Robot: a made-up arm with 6 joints.
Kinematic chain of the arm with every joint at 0, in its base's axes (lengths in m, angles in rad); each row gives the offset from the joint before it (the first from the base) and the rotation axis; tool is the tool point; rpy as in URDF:
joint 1: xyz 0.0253 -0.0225 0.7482 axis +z
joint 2: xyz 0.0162 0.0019 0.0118 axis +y
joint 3: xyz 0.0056 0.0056 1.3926 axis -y
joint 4: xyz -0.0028 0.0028 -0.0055 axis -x
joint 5: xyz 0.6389 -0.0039 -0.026 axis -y
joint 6: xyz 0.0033 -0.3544 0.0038 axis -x
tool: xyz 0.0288 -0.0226 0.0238 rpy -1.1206 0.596 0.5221
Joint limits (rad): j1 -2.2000..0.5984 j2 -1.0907..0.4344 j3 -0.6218..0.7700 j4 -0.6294..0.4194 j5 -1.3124..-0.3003 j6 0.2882..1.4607
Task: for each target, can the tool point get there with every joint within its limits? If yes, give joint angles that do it. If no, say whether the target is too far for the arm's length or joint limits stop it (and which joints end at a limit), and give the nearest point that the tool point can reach.
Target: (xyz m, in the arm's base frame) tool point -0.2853 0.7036 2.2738
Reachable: yes | joints -1.6311 -0.8578 0.2406 0.0771 -1.1773 0.6488
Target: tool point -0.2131 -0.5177 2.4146
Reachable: yes | joints -1.3455 -0.1591 0.3492 -0.1018 -0.7408 0.7923
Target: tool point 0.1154 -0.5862 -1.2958
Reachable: no: joint limits stop it (at a limit: joint 2, joint 3, joint 4, joint 5) | nearest point 0.1449 -0.7709 1.3020 | short by 2.604 m
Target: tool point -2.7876 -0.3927 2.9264
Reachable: no: too far | nearest point -1.5431 -0.2289 2.0156 | short by 1.551 m
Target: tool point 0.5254 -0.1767 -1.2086
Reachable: no: joint limits stop it (at a limit: joint 2, joint 3, joint 4, joint 5) | nearest point 0.7494 -0.2458 1.3020 | short by 2.521 m
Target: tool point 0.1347 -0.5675 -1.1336
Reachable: no: joint limits stop it (at a limit: joint 2, joint 3, joint 4, joint 5) | nearest point 0.1744 -0.7655 1.3020 | short by 2.444 m
